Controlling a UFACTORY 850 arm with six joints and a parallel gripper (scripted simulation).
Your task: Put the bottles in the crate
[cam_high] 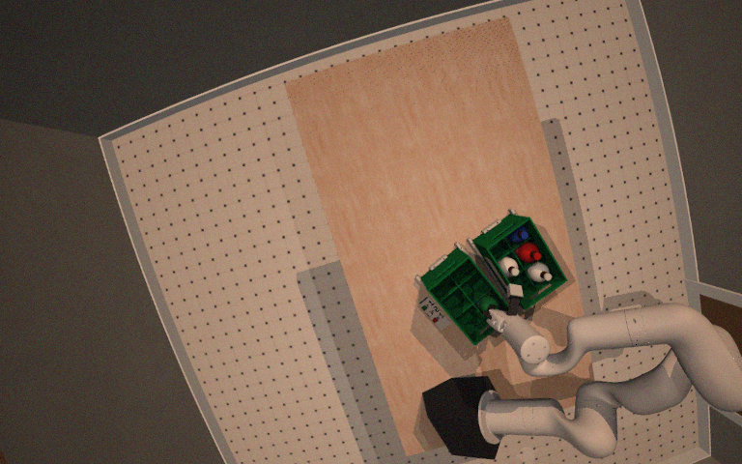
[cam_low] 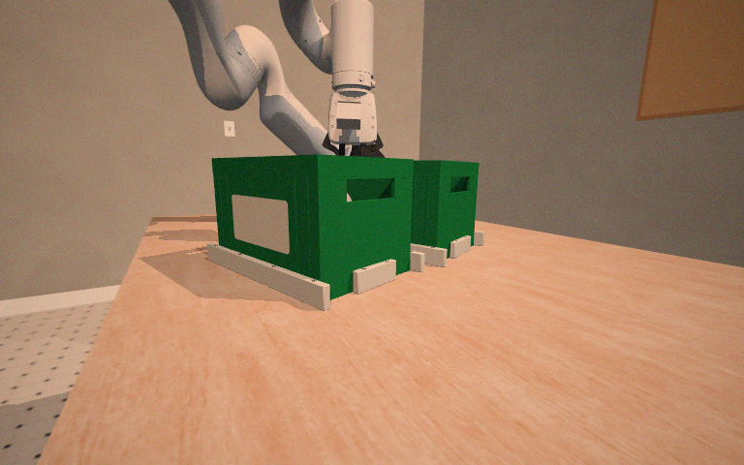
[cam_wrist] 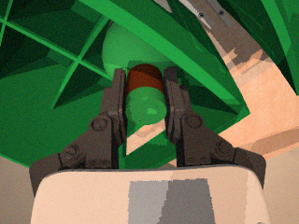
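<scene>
Right now the green bottle is 70 mm below my hand. Also, from my hand: red bottle: 120 mm ahead, 210 mm to the right, 70 mm below; then pick list: 20 mm ahead, 200 mm to the left, 160 mm below; then blue bottle: 210 mm ahead, 190 mm to the right, 70 mm below.
</scene>
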